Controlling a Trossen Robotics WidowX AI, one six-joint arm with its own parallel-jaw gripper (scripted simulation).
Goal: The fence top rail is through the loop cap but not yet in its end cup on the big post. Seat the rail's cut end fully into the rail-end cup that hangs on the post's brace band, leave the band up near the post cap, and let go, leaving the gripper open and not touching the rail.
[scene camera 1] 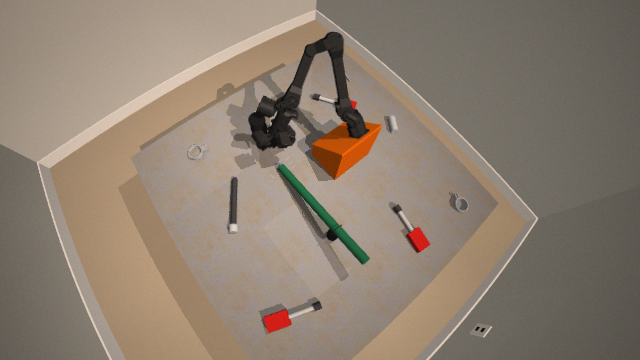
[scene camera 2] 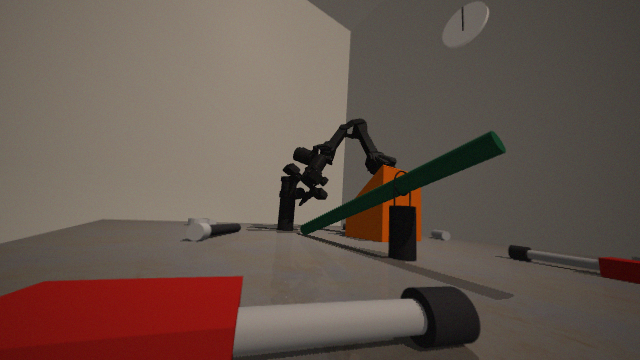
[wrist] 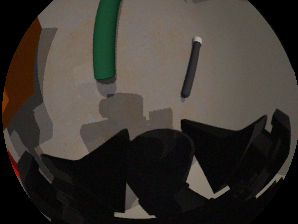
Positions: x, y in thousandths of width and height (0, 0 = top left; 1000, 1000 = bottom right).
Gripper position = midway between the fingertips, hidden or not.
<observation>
In view: my gripper (scene camera 2: 459, 560), a green top rail (scene camera 2: 763, 407), a short black post (scene camera 2: 629, 610), a big black post (wrist: 622, 891) and a rail-end cup (wrist: 539, 712).
The green top rail shows as well in scene camera 1 (scene camera 1: 565, 712). My gripper also shows in scene camera 1 (scene camera 1: 418, 415) and in the wrist view (wrist: 522, 574).
</observation>
